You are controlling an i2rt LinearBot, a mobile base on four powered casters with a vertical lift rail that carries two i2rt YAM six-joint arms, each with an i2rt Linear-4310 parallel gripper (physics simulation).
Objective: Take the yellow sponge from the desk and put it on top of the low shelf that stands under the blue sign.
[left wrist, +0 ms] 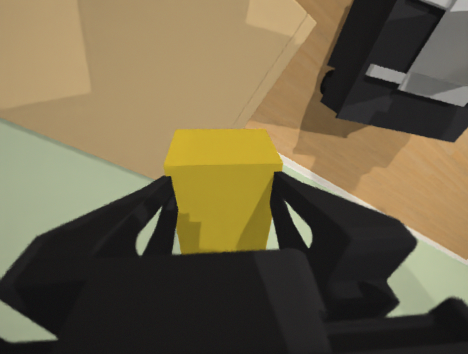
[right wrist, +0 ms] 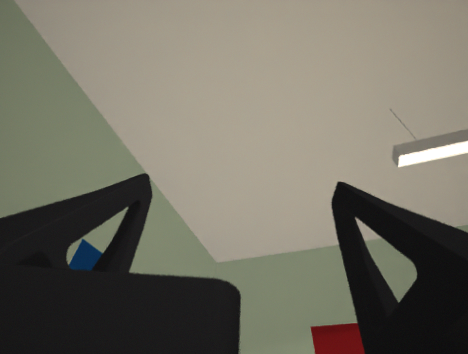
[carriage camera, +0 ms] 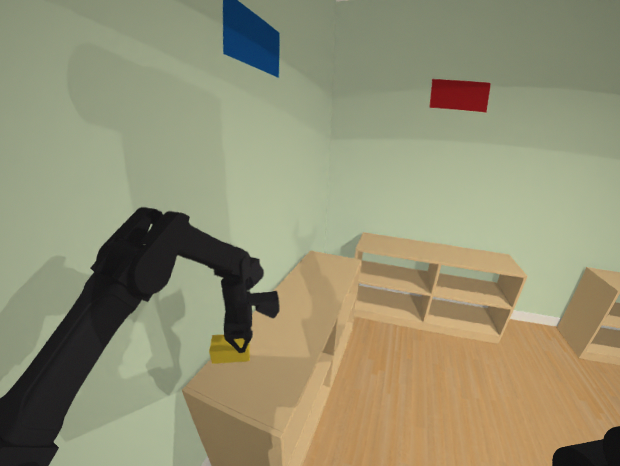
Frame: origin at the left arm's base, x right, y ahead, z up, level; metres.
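Seen in the pictures: left gripper, fingertip midpoint: (left wrist: pixel 223 177) (carriage camera: pixel 241 344); right gripper, fingertip midpoint: (right wrist: pixel 241 188).
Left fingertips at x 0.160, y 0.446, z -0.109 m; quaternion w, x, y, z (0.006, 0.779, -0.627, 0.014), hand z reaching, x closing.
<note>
Pixels of each thing's top centre, then the offset from my left fingertips to it. Level surfaces: height alone.
- yellow sponge, top centre: (left wrist: pixel 224 228) (carriage camera: pixel 229 342) dx -0.031, dy -0.006, dz +0.013 m
- low shelf, surface height: dz -0.243 m
- blue sign, top centre: (carriage camera: pixel 256 14) (right wrist: pixel 114 262) dx -0.051, dy +0.585, dz +0.999 m
The yellow sponge (carriage camera: pixel 223 350) (left wrist: pixel 223 200) is held between the fingers of my left gripper (carriage camera: pixel 240 345) (left wrist: pixel 223 177), which is shut on it. In the carriage view they hang near the wall, over the near end of the low shelf (carriage camera: pixel 280 370) (left wrist: pixel 150 60); how high above its top is hard to tell. In the left wrist view the sponge shows near the shelf's edge beside the wall. The blue sign (carriage camera: pixel 250 40) (right wrist: pixel 85 256) hangs on the left wall above this shelf. My right gripper (right wrist: pixel 241 188) is open and empty, pointing up at the ceiling. The desk does not show.
A second low shelf (carriage camera: pixel 431 250) stands at the back wall under a red sign (carriage camera: pixel 459 95) (right wrist: pixel 336 340). Part of a third shelf (carriage camera: pixel 583 310) shows at the right. The robot's base (left wrist: pixel 400 110) stands on the floor near the low shelf's end. A ceiling lamp (right wrist: pixel 435 150) hangs overhead.
</note>
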